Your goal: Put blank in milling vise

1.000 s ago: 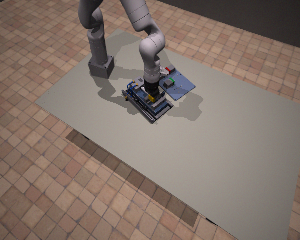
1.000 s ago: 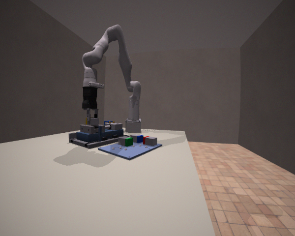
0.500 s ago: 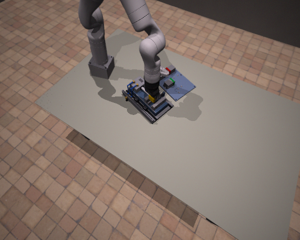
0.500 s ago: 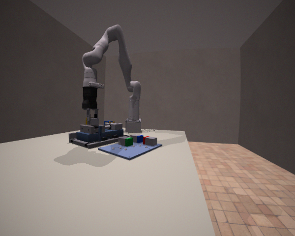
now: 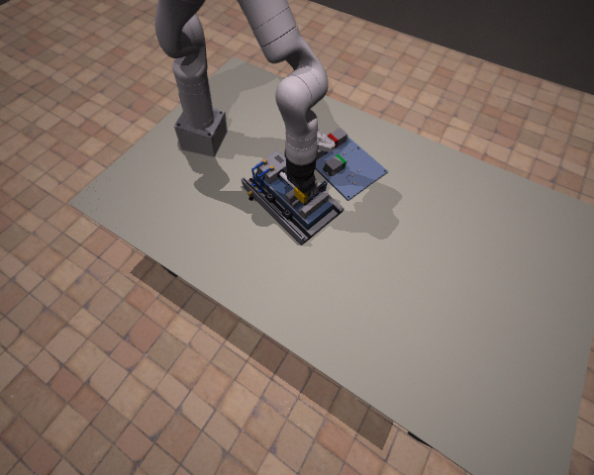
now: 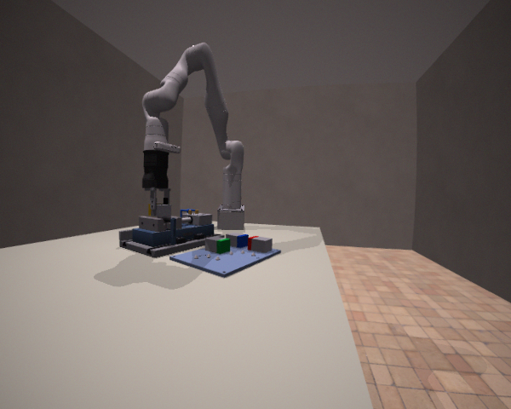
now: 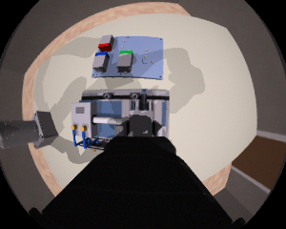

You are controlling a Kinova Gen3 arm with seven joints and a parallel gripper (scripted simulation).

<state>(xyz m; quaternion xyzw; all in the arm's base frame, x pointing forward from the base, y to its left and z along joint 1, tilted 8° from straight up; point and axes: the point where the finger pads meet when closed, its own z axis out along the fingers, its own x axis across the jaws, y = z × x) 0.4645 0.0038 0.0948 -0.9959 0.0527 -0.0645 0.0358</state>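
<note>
The yellow-ended blank lies 20 mm below my hand. From my hand the other things lie so: green-ended blank: 200 mm to the left, 110 mm below, 30 mm behind; then fixed jaw: 60 mm below, 40 mm ahead; then milling vise: 100 mm below, 60 mm behind, 10 mm to the left.
</note>
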